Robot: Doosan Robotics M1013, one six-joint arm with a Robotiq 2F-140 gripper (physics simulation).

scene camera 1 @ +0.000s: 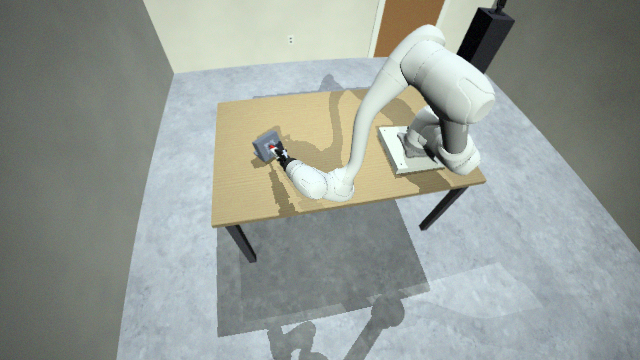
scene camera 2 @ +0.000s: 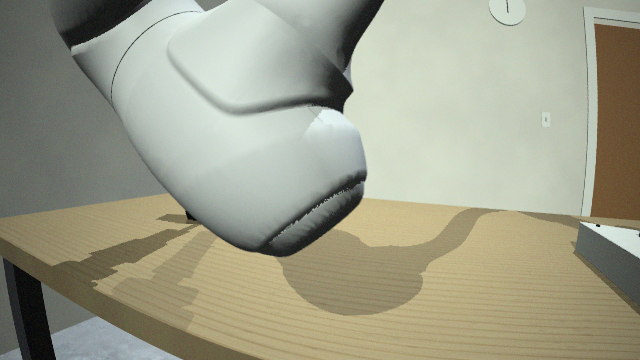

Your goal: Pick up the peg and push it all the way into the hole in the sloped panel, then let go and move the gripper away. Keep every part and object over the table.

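Pixels of known places: gripper, fingertip midpoint: (scene camera 1: 273, 150); arm's base at its link origin: (scene camera 1: 415, 145).
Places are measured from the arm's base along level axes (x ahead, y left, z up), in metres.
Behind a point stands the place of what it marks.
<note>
The blue-grey sloped panel (scene camera 1: 261, 146) @(x 0.849, y -0.023, z 0.056 m) stands on the left part of the table in scene camera 1. A small red part of the peg (scene camera 1: 272, 147) @(x 0.795, y -0.019, z 0.046 m) shows in front of the panel's face, at the fingertips. My black gripper (scene camera 1: 276, 149) @(x 0.787, y 0.015, z 0.058 m) is shut on the peg, close to the panel face. From this view I cannot tell whether the peg's tip is at the hole or in it. The gripper, the peg and the panel's face are hidden behind the white arm in scene camera 2.
The wooden table (scene camera 1: 240, 200) @(x 0.966, y 0.226, z -0.038 m) (scene camera 2: 450, 320) @(x 0.386, y 0.186, z -0.038 m) carries the arm's white base plate (scene camera 1: 392, 150) @(x 0.155, y 0.034, z 0.010 m) (scene camera 2: 607, 265) @(x 0.172, y 0.004, z -0.023 m) at the right. The arm (scene camera 1: 362, 130) @(x 0.464, y 0.273, z 0.421 m) (scene camera 2: 225, 150) @(x 0.493, y 0.352, z 0.101 m) reaches low over the table's front part. The panel stands near the table's left edge.
</note>
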